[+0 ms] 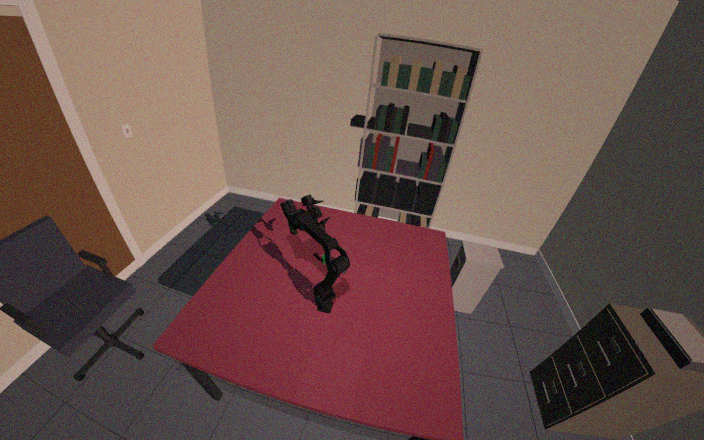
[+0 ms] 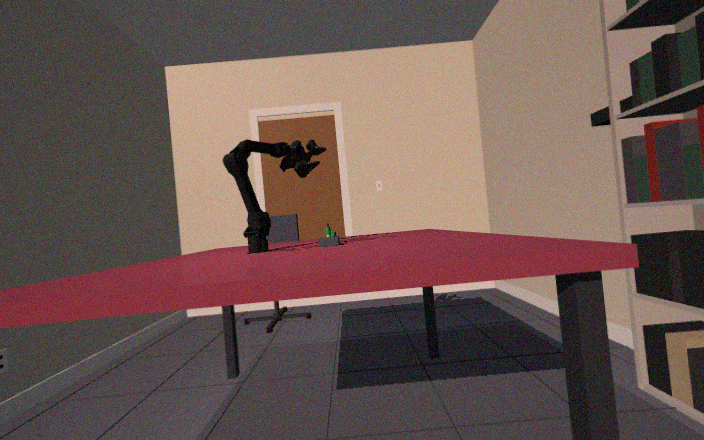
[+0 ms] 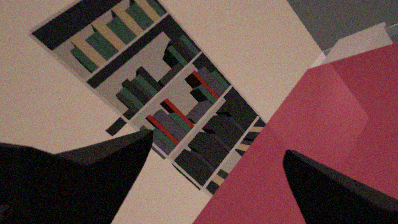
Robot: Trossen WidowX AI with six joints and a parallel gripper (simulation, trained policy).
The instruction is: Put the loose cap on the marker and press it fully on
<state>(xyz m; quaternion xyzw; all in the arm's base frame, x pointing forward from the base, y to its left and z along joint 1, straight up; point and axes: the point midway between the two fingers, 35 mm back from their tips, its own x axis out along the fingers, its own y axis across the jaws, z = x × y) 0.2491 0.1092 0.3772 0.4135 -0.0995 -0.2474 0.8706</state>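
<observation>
My gripper tip is 35 cm above the green cap, 1 cm to the right of it and 1 cm short of it. The rest, counted from my gripper tip: grey holder block: 36 cm below, 10 cm to the right.
</observation>
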